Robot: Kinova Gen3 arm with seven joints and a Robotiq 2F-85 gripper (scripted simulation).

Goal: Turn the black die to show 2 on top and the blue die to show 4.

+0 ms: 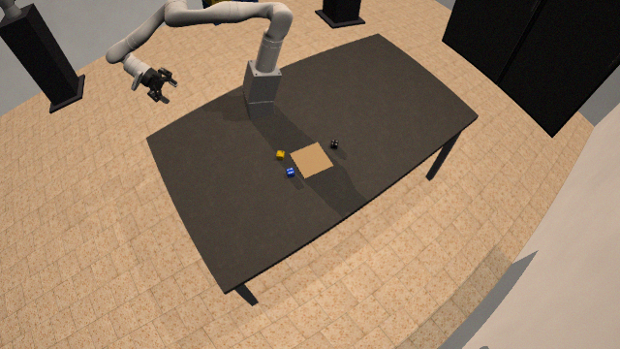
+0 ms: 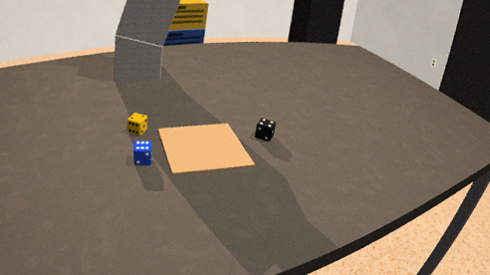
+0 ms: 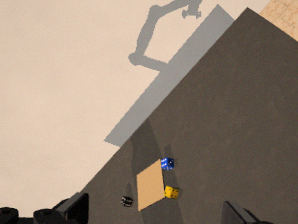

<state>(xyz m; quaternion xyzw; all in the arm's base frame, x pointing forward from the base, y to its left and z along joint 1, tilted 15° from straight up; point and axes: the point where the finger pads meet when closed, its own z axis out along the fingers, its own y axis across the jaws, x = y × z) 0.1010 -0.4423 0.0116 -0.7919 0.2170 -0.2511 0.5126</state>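
The blue die lies 370 mm to the left of my hand, 370 mm below it and 310 mm ahead of it. The rest, counted from my hand: yellow die: 370 mm to the left, 370 mm below, 210 mm ahead; then tan mat: 480 mm to the left, 390 mm below, 280 mm ahead; then black die: 610 mm to the left, 370 mm below, 250 mm ahead.
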